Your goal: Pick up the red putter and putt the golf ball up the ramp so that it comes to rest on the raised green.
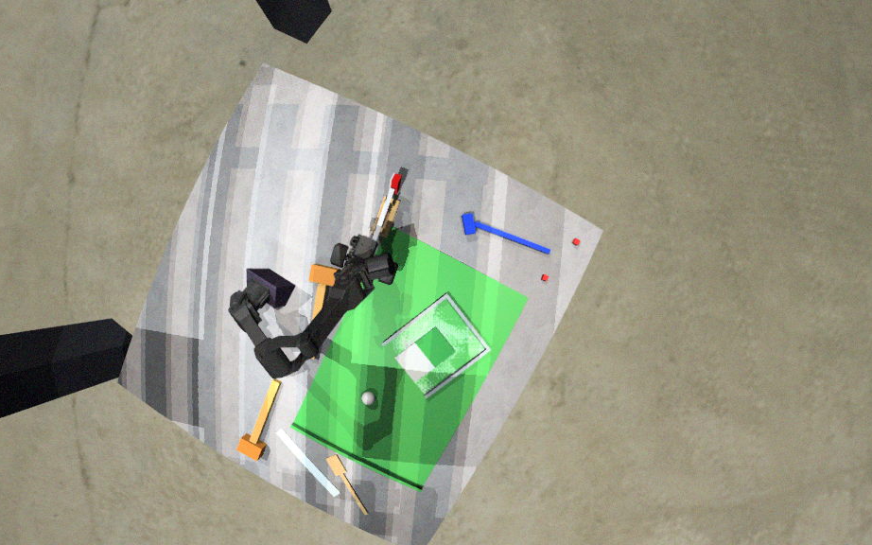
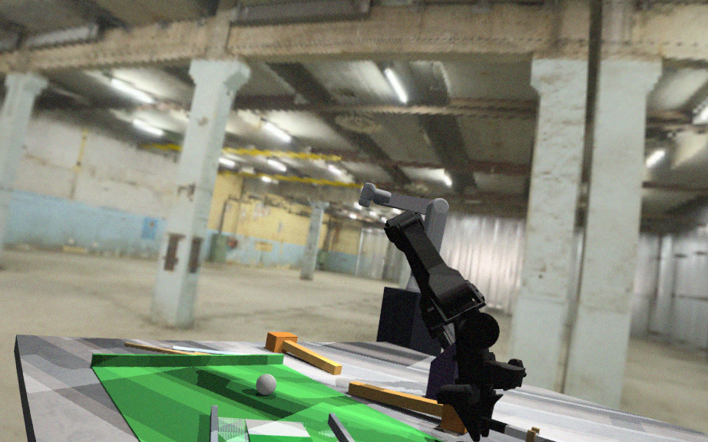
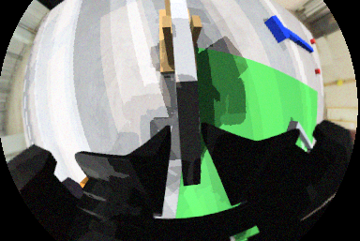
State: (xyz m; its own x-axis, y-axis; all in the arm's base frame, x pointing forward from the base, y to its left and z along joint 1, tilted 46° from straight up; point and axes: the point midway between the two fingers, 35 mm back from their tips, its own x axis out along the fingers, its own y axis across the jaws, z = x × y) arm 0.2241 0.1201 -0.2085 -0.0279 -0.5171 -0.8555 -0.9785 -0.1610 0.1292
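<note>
Now: gripper tip 110 mm to the right of the red putter, 30 mm below it and 30 mm past it. Round my gripper tip: white bar (720 mm to the right, 150 mm ahead, 30 mm below); then blue putter (310 mm ahead, 260 mm to the left, 20 mm below); then white golf ball (380 mm to the right, 210 mm ahead, 10 mm below).
</note>
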